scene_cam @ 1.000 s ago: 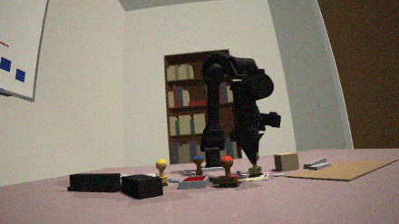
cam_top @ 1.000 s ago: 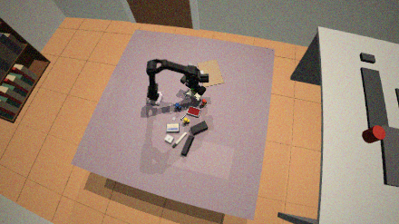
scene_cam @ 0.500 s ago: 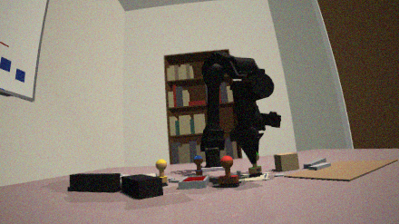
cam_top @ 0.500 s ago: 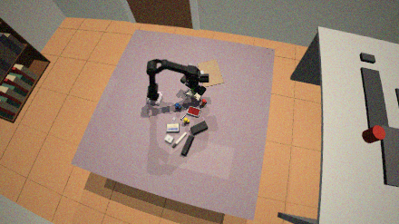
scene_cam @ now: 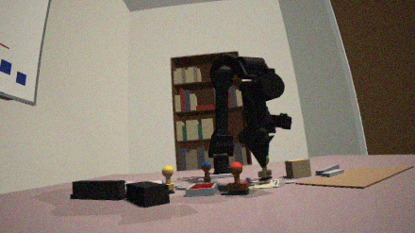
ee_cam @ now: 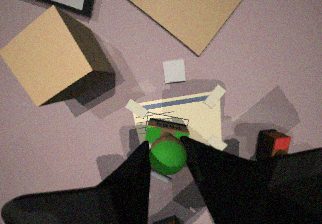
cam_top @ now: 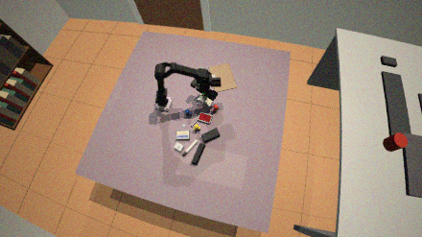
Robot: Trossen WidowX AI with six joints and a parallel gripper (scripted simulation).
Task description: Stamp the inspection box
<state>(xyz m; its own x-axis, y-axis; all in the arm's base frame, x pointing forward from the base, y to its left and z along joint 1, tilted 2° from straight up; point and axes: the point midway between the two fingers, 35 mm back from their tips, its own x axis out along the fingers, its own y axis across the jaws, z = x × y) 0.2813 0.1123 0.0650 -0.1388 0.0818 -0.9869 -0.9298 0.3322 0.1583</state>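
Now: the cream card 10 mm ahead of my gripper tip, 10 mm to the right of it and 50 mm below it. From my gripper tip the other things lie so: red-knobbed stamp 100 mm ahead, 80 mm to the right, 20 mm below; then tan block 50 mm behind, 100 mm to the left, 20 mm below; then green-knobbed stamp 10 mm below.
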